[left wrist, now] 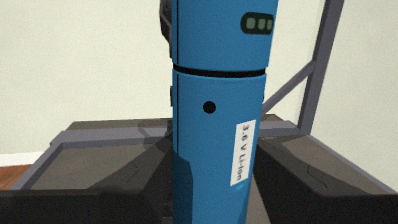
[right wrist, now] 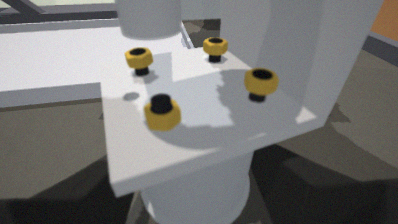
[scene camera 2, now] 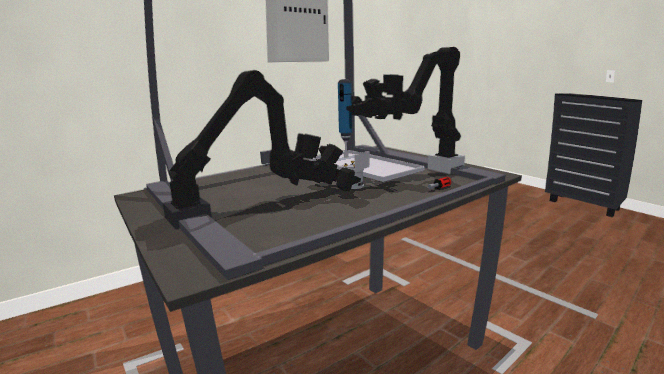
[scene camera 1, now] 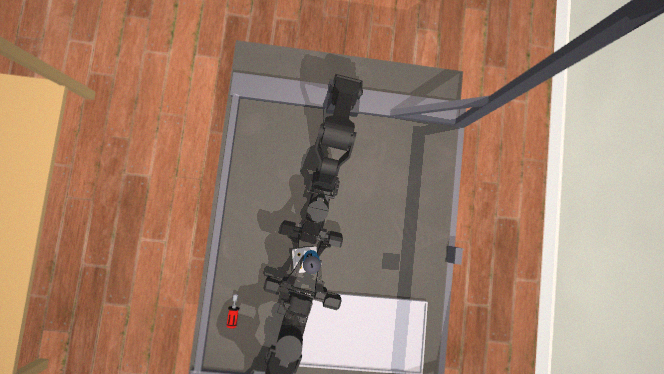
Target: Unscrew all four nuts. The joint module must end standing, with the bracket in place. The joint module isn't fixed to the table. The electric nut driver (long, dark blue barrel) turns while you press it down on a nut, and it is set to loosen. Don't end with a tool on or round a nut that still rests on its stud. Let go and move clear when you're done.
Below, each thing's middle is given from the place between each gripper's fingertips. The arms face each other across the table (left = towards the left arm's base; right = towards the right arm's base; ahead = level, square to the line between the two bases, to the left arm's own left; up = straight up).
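My right hand is 40 mm below the white bracket (right wrist: pixel 312 55) and 30 mm to the right of it. There is the white tray (scene camera 2: pixel 381 166) as well, and it is 30 mm below my right hand, 210 mm behind it and 210 mm to the left of it.
My left gripper, meanwhile, is 170 mm above the bracket and 10 mm short of it. The tray is 240 mm below my left hand, 200 mm behind it and 180 mm to the left of it.
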